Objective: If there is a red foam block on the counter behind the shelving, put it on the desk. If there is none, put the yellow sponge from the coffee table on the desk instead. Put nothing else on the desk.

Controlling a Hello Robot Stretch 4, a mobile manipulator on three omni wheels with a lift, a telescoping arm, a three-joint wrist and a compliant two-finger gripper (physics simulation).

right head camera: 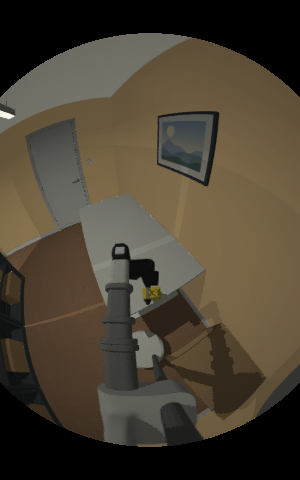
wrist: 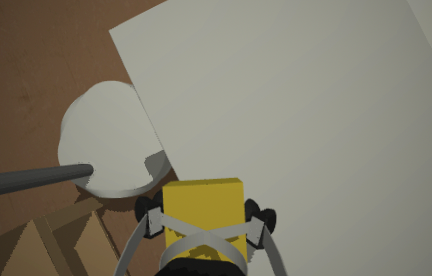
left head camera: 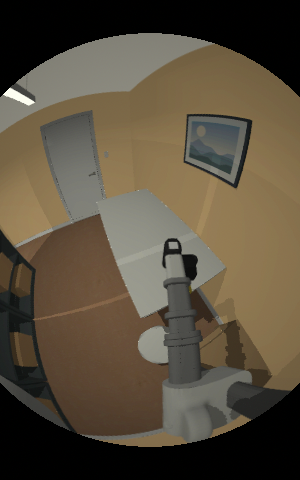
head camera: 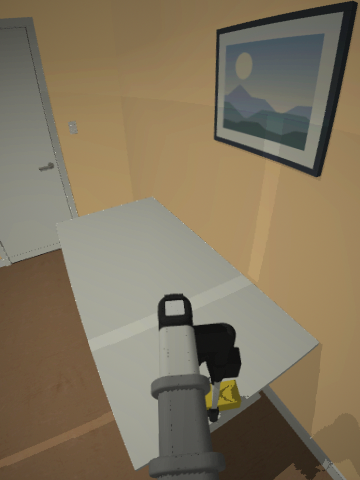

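Where they show: gripper, fingertip midpoint: (right head camera: 147, 295) (wrist: 207, 209) (head camera: 212, 401); robot's base at its link origin: (right head camera: 142, 348) (wrist: 128, 141) (left head camera: 158, 343).
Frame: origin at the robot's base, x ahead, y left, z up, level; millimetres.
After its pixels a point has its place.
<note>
My gripper (head camera: 215, 400) {x 358, y -88, z 787 mm} (right head camera: 148, 295) {x 358, y -88, z 787 mm} (wrist: 207, 209) {x 358, y -88, z 787 mm} is shut on the yellow sponge (head camera: 231, 394) {x 352, y -136, z 837 mm} (left head camera: 190, 289) {x 340, y -154, z 839 mm} (right head camera: 154, 293) {x 349, y -124, z 837 mm} (wrist: 204, 200) {x 359, y -69, z 835 mm}. In the wrist view the sponge sits between the two fingertips, with one fingertip at each side. The white desk (head camera: 125, 260) {x 1132, y 239, z 693 mm} (left head camera: 130, 225) {x 1054, y 256, z 693 mm} (right head camera: 115, 217) {x 1280, y 205, z 693 mm} (wrist: 300, 100) {x 479, y 31, z 693 mm} lies ahead of the base. Gripper and sponge hang at the desk's near end, over its edge as seen in the head and wrist views; the gap in height is hard to tell. A red foam block and the counter do not show in these views.
My round white base (left head camera: 154, 345) {x -6, y 43, z 187 mm} (right head camera: 149, 350) {x -16, y -67, z 187 mm} (wrist: 107, 135) {x -5, y 16, z 187 mm} stands close to the desk's near end. A tan wooden piece (right head camera: 240, 370) {x -424, y -796, z 423 mm} (wrist: 47, 225) {x -101, y -236, z 380 mm} is beside the base. Dark shelving (left head camera: 34, 290) {x 445, y 1955, z -19 mm} with boxes is at the far left. A wall with a framed picture (head camera: 270, 90) {x 962, y -360, z 1498 mm} runs along the desk's right side.
</note>
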